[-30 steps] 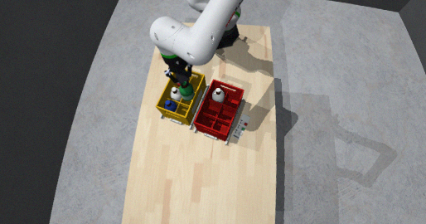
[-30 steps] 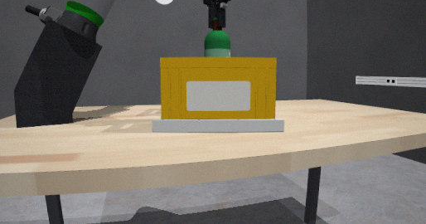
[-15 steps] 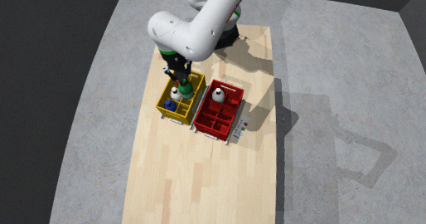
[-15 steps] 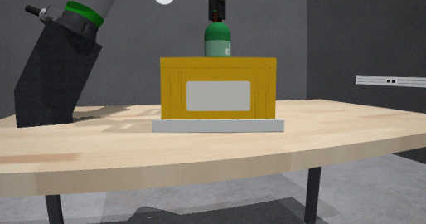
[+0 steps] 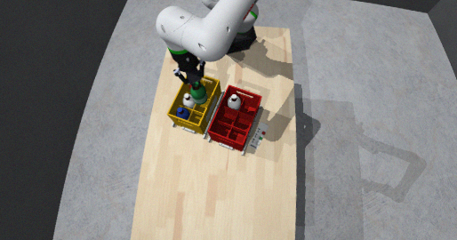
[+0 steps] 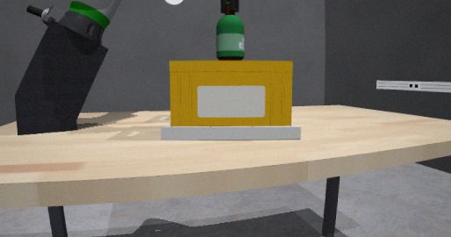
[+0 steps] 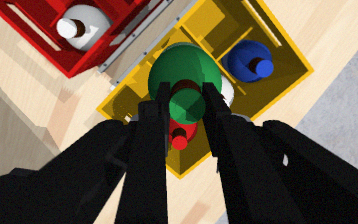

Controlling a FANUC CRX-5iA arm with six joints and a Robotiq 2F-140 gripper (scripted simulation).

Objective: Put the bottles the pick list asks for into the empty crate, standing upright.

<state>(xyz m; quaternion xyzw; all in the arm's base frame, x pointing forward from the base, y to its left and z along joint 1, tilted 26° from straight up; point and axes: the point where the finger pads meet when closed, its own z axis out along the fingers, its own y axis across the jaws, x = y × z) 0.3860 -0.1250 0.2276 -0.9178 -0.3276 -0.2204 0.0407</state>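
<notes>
The green bottle is 80 mm below my hand. Round my hand: yellow crate (40 mm to the right, 260 mm below); blue bottle (80 mm ahead, 90 mm to the right, 260 mm below); red bottle (90 mm behind, 80 mm to the right, 260 mm below).
</notes>
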